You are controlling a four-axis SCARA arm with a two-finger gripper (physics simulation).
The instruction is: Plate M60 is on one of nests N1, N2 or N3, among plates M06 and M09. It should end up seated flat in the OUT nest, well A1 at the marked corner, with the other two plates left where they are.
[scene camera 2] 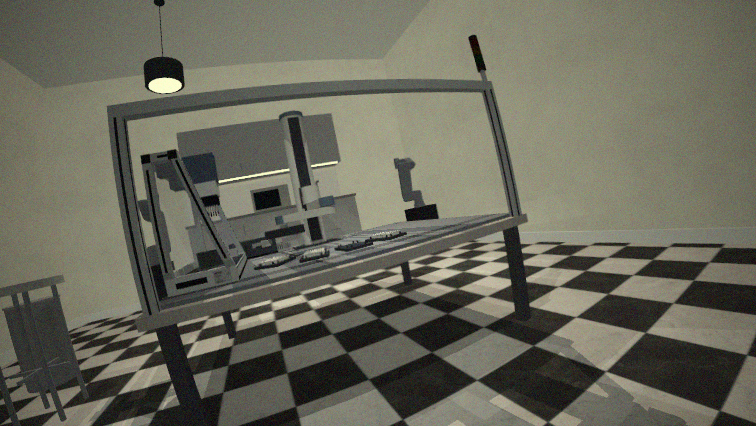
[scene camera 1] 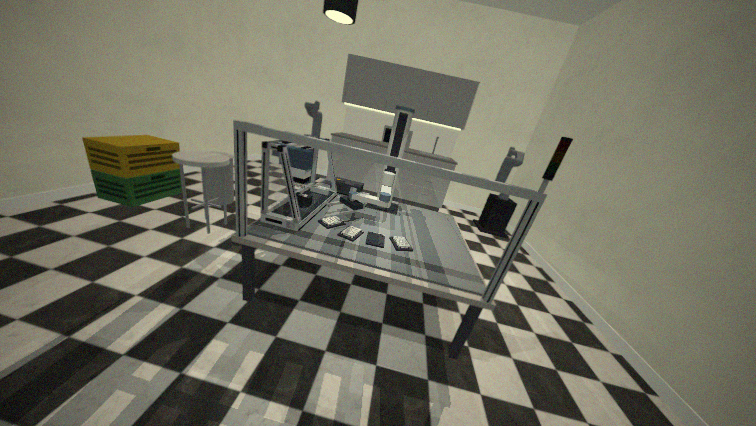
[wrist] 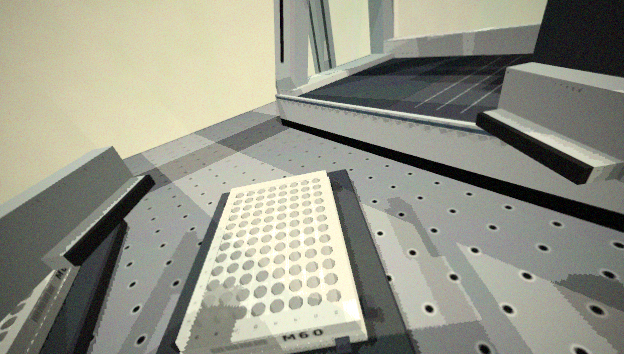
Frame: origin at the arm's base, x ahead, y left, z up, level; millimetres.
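Where they show: gripper, fingertip midpoint: (scene camera 2: pixel 267 243) (scene camera 1: pixel 333 208) (wrist: pixel 303 132).
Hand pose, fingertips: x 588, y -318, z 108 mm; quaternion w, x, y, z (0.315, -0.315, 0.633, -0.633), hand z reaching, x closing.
Observation:
After its pixels a point has its place.
Plate M60 (scene camera 1: pixel 331 221) @[x 649, y -301, z 38 mm] (scene camera 2: pixel 275 259) @[x 670, y -302, z 39 mm] (wrist: pixel 277 240) @[x 614, y -300, z 39 mm] is white, with rows of round wells, and lies flat on a dark nest (wrist: pixel 367 260) @[x 573, y -333, z 25 mm]. Its label faces the wrist camera. My gripper (wrist: pixel 303 132) @[x 588, y -318, z 108 mm] is open and empty; its fingers stand wide apart, above and to either side of M60, touching nothing. A second white plate (scene camera 1: pixel 350 232) @[x 738, y -139, z 38 mm] (scene camera 2: pixel 314 254) @[x 772, y -150, z 31 mm] (wrist: pixel 20 305) @[x 694, y -166, z 38 mm] sits on the neighbouring nest, partly behind the left finger in the wrist view. A third plate (scene camera 1: pixel 401 243) @[x 708, y 210, z 38 mm] (scene camera 2: pixel 388 235) @[x 749, y 193, z 31 mm] is at the right. A bare dark nest (scene camera 1: pixel 375 239) @[x 721, y 34, z 25 mm] (scene camera 2: pixel 354 245) @[x 747, y 30, z 25 mm] lies between these two. Their labels are unreadable.
A framed machine (scene camera 1: pixel 290 185) @[x 848, y -523, z 301 mm] (scene camera 2: pixel 193 211) @[x 850, y -556, z 284 mm] with a raised base edge (wrist: pixel 400 135) @[x 631, y -450, z 42 mm] stands beyond M60. The perforated table (scene camera 1: pixel 444 248) @[x 571, y 531, z 13 mm] is bordered by a metal frame (scene camera 1: pixel 370 153) @[x 1044, y -65, z 615 mm] (scene camera 2: pixel 317 87) @[x 1044, y -77, z 599 mm]. A dark device (scene camera 1: pixel 348 185) @[x -35, y -370, z 117 mm] is at the back.

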